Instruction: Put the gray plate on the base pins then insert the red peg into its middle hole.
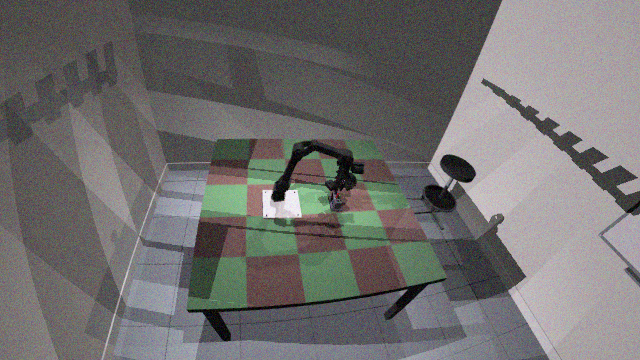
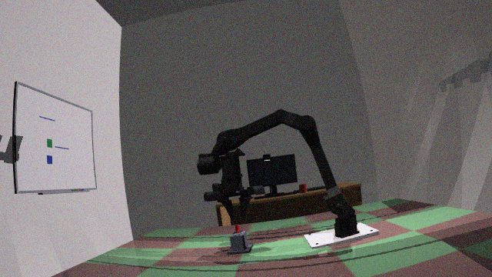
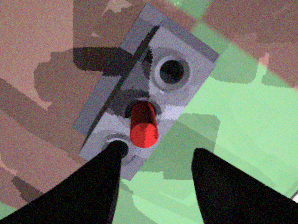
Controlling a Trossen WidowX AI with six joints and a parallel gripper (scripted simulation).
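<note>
My gripper tip is now 1 cm short of the red peg and 6 cm above it. Round my gripper tip: gray plate: 1 cm ahead, 6 cm below; base: 10 cm below.
</note>
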